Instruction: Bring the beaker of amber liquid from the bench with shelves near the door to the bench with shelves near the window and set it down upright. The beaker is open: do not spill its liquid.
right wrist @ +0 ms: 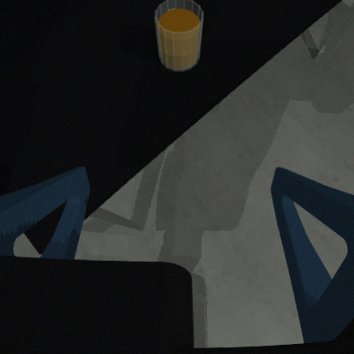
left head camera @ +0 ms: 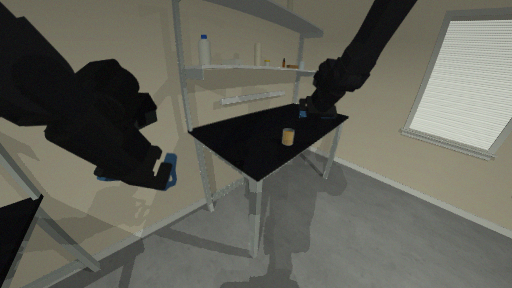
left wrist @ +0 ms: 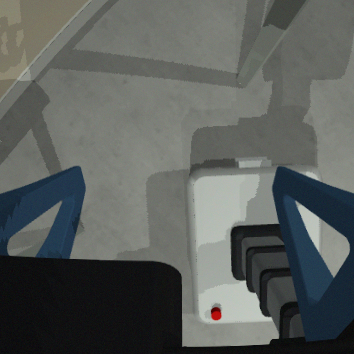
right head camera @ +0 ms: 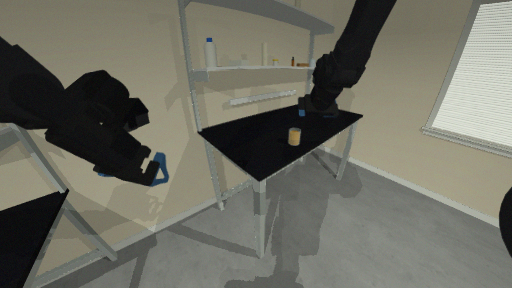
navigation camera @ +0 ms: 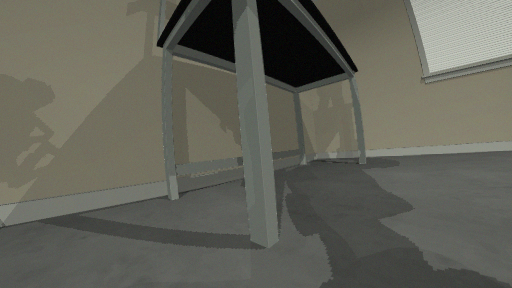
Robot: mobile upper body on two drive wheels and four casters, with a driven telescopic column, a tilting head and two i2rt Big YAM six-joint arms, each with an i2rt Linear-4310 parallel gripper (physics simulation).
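The beaker of amber liquid stands upright on the black bench top, near its front right edge. It also shows in the right head view and at the top of the right wrist view. My right gripper is open and empty, hanging over the bench's far right corner, well apart from the beaker; its blue fingers frame the right wrist view. My left gripper is open and empty, low at the left, off the bench, and in the left wrist view it looks down at the floor.
The bench has a shelf with a white bottle, a white cylinder and small jars. A higher shelf hangs above. The bench's front leg stands close to my base. Walls meet behind the bench.
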